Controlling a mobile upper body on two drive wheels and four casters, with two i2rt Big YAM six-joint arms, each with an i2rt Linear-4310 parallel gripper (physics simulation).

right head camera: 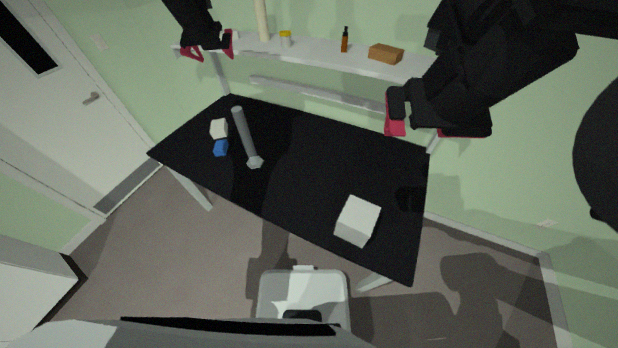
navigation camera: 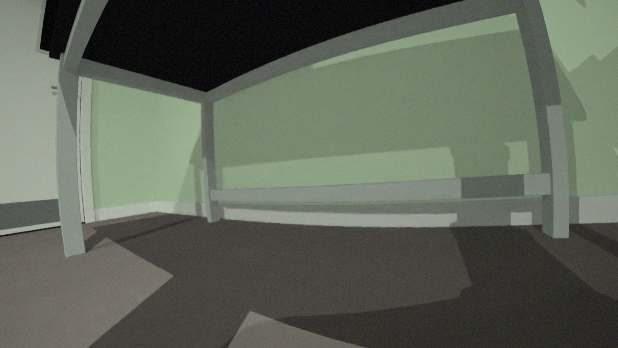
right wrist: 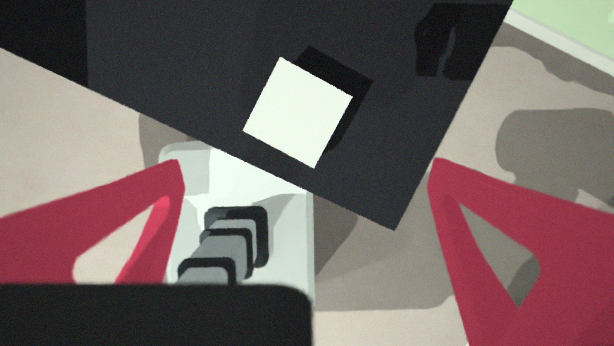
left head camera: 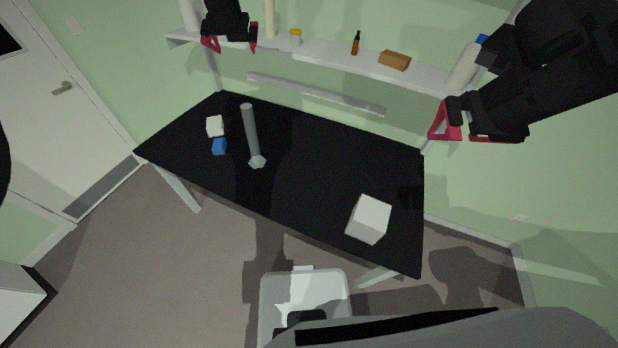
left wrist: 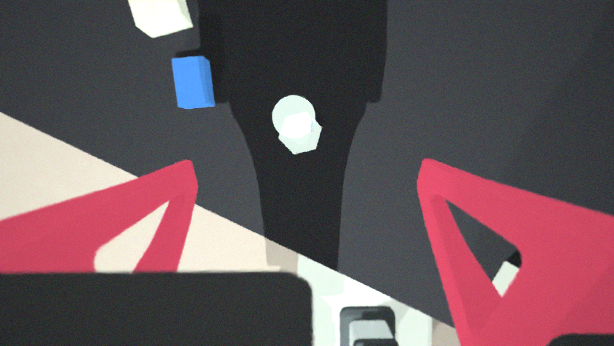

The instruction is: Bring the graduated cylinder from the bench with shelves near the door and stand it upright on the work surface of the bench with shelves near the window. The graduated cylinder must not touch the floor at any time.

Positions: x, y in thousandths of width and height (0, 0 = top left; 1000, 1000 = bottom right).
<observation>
In view: my left gripper (right head camera: 352, 171), my right gripper (right head camera: 667, 381), a graduated cylinder (left head camera: 417, 464) and a door (right head camera: 122, 407).
The graduated cylinder is seen too in the right head camera view (right head camera: 412, 464) and in the left wrist view (left wrist: 478, 340). My left gripper is seen too in the left wrist view (left wrist: 501, 499). My right gripper also shows in the right wrist view (right wrist: 499, 499) and in the left head camera view (left head camera: 727, 395). The navigation camera view does not show the graduated cylinder: it is out of frame. The right wrist view does not show the graduated cylinder: it is out of frame.
</observation>
